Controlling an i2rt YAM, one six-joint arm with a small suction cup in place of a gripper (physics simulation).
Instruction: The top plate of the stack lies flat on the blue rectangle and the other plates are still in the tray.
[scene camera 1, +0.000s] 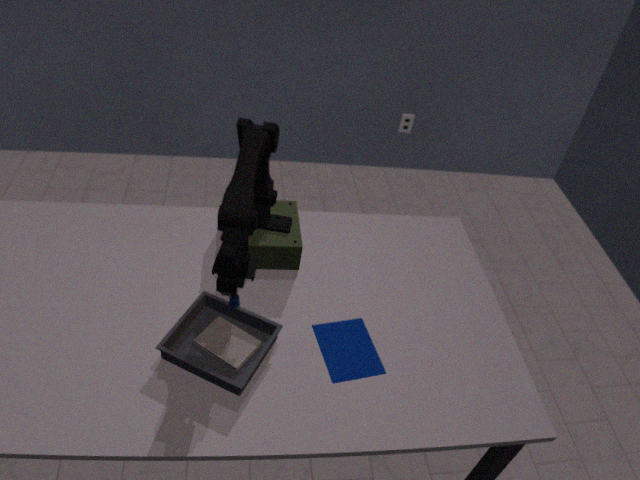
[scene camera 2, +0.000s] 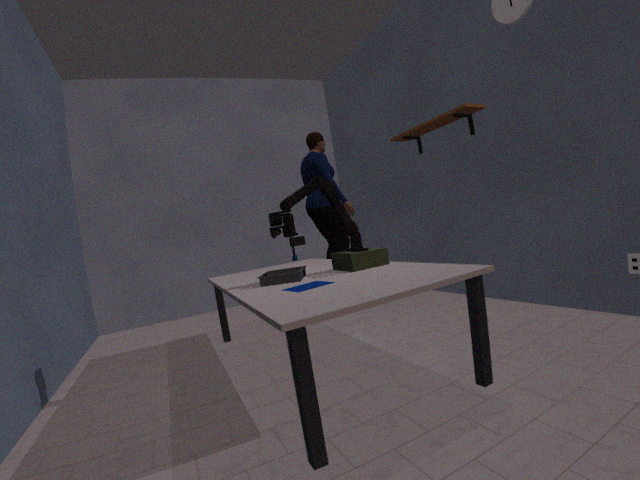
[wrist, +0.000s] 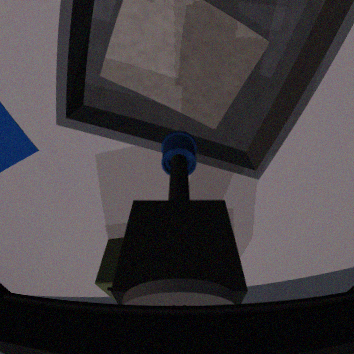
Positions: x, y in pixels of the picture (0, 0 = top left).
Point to a tray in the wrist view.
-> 301, 48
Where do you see a tray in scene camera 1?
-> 177, 347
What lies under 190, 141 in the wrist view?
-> My suction cup.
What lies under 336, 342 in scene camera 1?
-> A blue rectangle.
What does my suction cup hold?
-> Nothing.
